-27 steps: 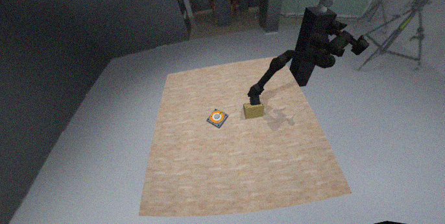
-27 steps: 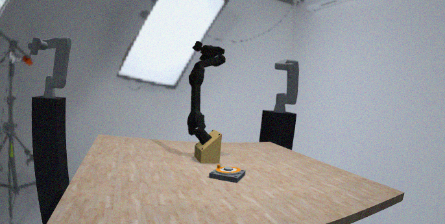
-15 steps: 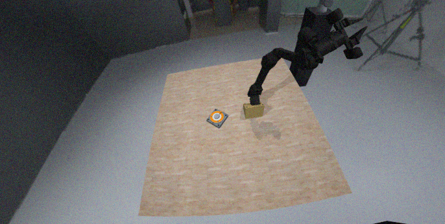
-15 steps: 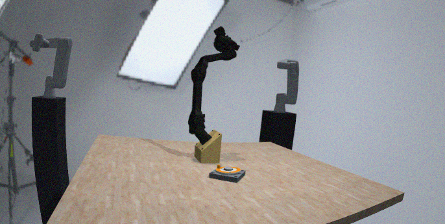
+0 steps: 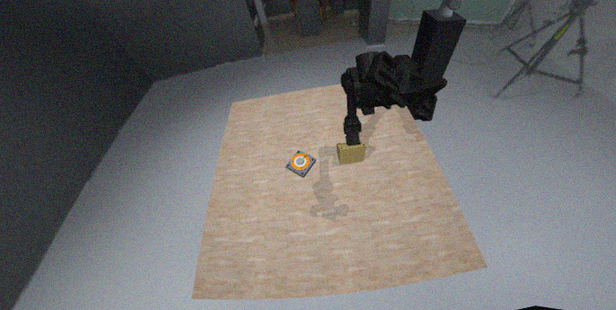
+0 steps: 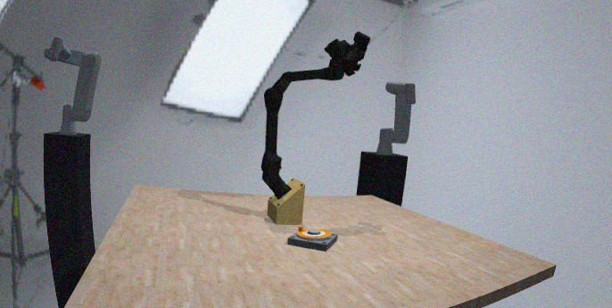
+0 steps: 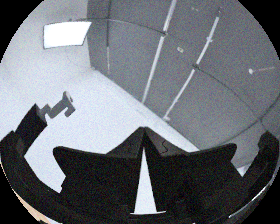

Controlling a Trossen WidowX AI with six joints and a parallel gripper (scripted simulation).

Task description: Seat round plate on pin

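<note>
My gripper tip is 710 mm above the base, 370 mm short of it and 290 mm to the left of it.
</note>
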